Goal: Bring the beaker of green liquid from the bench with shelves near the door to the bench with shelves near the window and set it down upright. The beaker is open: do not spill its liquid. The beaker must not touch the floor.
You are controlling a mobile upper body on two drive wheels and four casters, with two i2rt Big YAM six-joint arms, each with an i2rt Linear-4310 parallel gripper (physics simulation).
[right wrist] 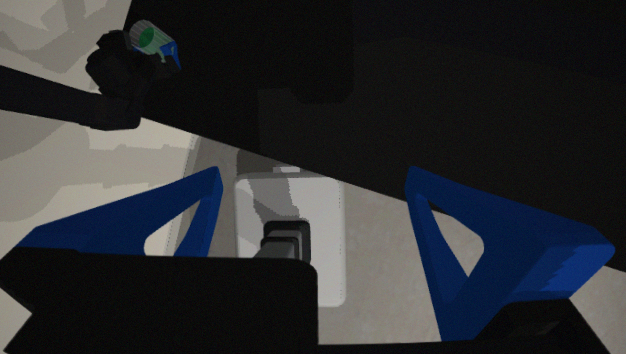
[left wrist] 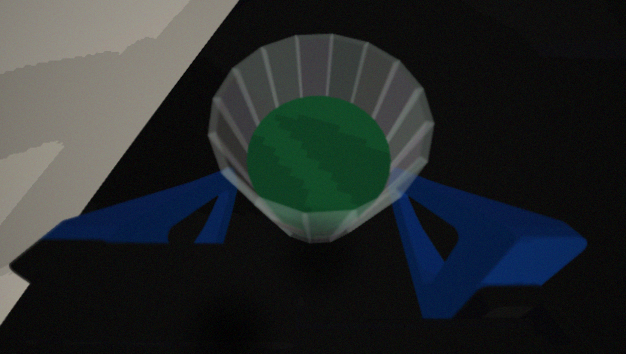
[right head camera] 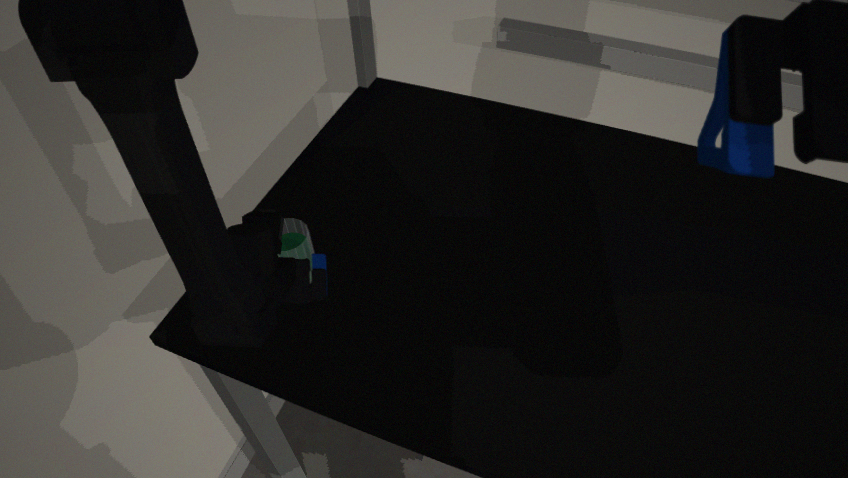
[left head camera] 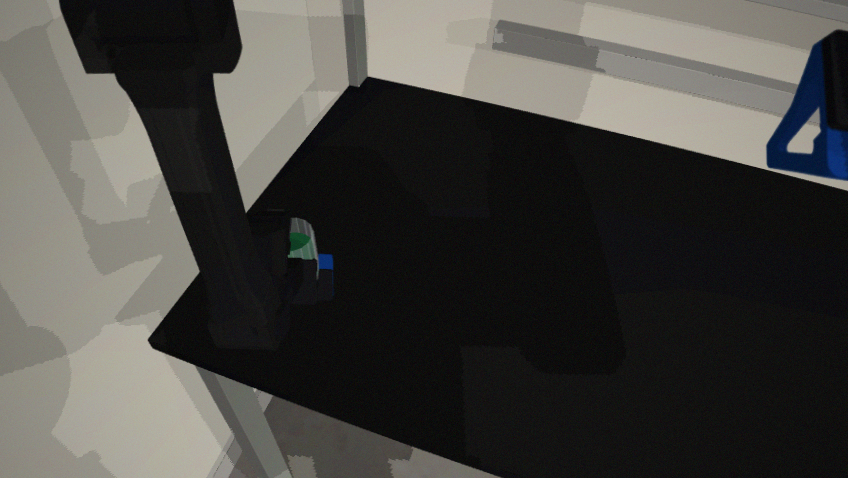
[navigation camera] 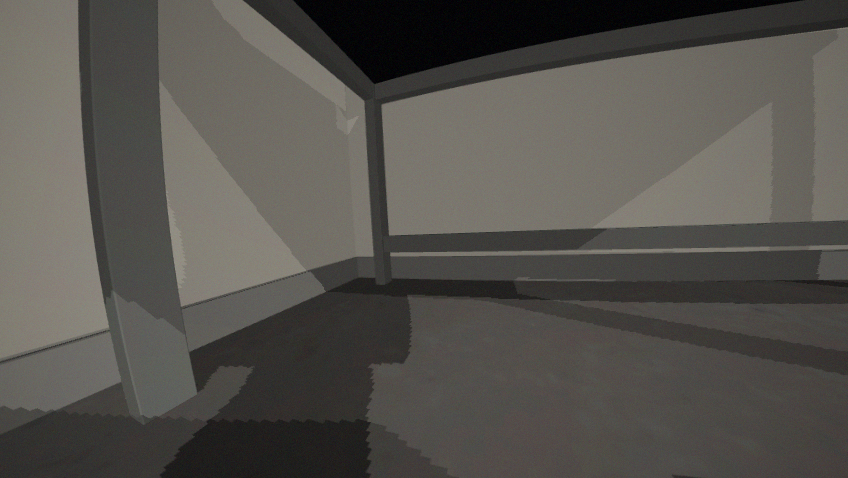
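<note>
The beaker of green liquid (left head camera: 302,242) (right head camera: 293,241) (left wrist: 318,145) (right wrist: 147,37) stands upright near the left end of the black bench top (left head camera: 445,267) (right head camera: 445,267) (left wrist: 525,125) (right wrist: 425,90). Its top is open, and the green surface shows inside. My left gripper (left wrist: 313,176) is open, with one blue finger on each side of the beaker's near part; contact cannot be told. The left arm hides part of the beaker in both head views. My right gripper (right wrist: 313,177) is open and empty, off to the right and away from the beaker.
A grey upright post (left head camera: 356,47) (right head camera: 364,47) stands at the bench's back left corner. A grey rail (left head camera: 653,74) runs behind the bench. Bench legs (navigation camera: 133,207) (navigation camera: 377,195) frame the space below. A white base plate (right wrist: 327,280) shows below the right gripper.
</note>
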